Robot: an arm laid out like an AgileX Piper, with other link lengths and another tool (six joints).
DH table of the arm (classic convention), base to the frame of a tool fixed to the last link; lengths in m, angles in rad. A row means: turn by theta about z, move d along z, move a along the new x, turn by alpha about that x. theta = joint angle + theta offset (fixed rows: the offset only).
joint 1: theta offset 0; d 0.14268; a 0; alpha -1.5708
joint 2: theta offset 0.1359; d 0; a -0.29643; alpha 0
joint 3: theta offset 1.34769; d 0; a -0.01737; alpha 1.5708
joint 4: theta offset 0; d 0.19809; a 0; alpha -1.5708
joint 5: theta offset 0; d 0; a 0; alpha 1.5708
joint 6: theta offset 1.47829; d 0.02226; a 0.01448; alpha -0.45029
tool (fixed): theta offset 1.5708; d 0.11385; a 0; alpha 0
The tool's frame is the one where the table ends.
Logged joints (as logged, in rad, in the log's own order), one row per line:
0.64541 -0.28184 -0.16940 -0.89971 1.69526 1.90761
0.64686 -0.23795 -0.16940 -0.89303 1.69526 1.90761
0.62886 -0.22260 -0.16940 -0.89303 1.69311 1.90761
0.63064 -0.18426 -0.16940 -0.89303 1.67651 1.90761
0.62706 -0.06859 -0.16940 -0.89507 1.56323 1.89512
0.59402 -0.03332 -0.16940 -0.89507 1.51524 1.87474
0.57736 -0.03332 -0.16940 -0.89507 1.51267 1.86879
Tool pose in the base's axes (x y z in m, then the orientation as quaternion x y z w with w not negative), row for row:
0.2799 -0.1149 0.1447 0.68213 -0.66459 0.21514 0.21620
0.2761 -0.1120 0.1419 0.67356 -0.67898 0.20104 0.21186
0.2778 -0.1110 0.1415 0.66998 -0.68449 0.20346 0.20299
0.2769 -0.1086 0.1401 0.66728 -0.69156 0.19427 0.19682
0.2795 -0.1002 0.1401 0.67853 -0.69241 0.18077 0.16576
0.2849 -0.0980 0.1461 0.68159 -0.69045 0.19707 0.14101
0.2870 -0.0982 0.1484 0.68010 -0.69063 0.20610 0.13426
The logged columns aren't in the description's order. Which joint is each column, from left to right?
Columns, left to right: joint 5, joint 4, joint 1, joint 3, joint 6, joint 2.
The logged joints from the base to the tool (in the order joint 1, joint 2, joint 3, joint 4, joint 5, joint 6), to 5 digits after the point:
-0.16940 1.90761 -0.89971 -0.28184 0.64541 1.69526
-0.16940 1.90761 -0.89303 -0.23795 0.64686 1.69526
-0.16940 1.90761 -0.89303 -0.22260 0.62886 1.69311
-0.16940 1.90761 -0.89303 -0.18426 0.63064 1.67651
-0.16940 1.89512 -0.89507 -0.06859 0.62706 1.56323
-0.16940 1.87474 -0.89507 -0.03332 0.59402 1.51524
-0.16940 1.86879 -0.89507 -0.03332 0.57736 1.51267

